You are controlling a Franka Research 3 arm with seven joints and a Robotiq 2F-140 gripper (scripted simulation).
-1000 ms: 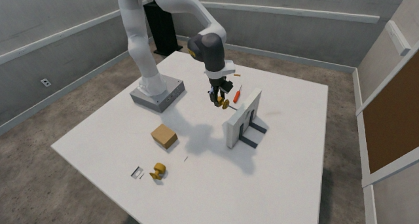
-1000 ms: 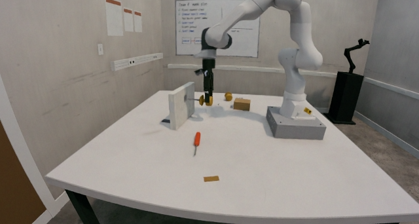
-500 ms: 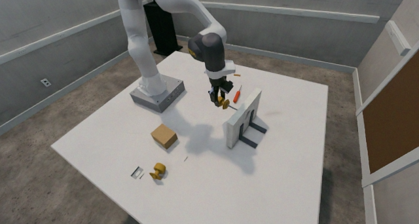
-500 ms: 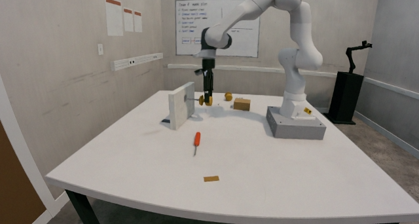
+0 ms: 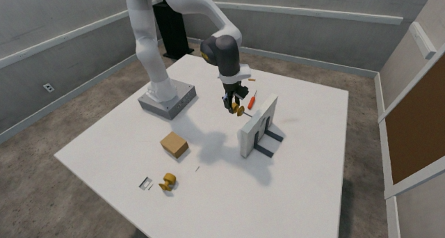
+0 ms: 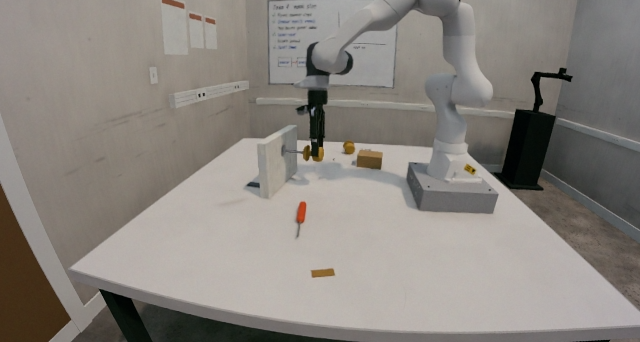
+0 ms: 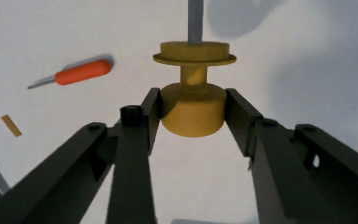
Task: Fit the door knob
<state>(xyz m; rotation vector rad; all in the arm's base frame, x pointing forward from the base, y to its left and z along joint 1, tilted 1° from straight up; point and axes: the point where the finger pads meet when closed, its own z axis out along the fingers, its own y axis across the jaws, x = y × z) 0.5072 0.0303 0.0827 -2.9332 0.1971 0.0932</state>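
My gripper is now 160 mm short of the latch socket, 20 mm to the left of it and 30 mm above it. Also, from my hand: cardboard box 220 mm behind, 290 mm to the right, 140 mm below; then white wooden panel 160 mm ahead, 20 mm to the right, 40 mm below; then orange screwdriver 10 mm ahead, 260 mm to the left, 160 mm below.
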